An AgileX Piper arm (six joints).
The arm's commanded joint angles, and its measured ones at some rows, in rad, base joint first. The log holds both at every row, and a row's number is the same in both.
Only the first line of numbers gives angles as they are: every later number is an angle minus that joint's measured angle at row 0.
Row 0, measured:
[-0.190 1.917 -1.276 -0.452 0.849 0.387]
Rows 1 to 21, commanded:
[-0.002 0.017 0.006 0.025 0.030 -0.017]
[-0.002 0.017 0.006 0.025 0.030 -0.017]
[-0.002 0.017 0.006 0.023 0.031 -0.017]
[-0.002 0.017 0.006 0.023 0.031 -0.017]
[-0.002 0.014 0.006 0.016 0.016 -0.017]
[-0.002 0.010 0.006 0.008 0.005 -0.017]
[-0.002 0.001 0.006 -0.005 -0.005 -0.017]
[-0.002 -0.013 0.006 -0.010 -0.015 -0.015]
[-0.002 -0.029 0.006 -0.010 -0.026 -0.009]
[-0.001 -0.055 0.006 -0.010 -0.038 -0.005]
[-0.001 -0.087 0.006 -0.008 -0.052 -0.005]
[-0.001 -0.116 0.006 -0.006 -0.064 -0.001]
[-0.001 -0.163 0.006 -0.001 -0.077 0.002]
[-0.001 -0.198 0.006 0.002 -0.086 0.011]
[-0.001 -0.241 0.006 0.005 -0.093 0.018]
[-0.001 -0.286 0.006 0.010 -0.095 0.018]
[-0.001 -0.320 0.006 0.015 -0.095 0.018]
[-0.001 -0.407 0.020 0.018 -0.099 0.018]
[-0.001 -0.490 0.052 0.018 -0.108 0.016]
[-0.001 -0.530 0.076 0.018 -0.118 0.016]
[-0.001 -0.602 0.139 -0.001 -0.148 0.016]
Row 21, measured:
[0.000 -0.431 0.028 0.013 -0.108 0.014]
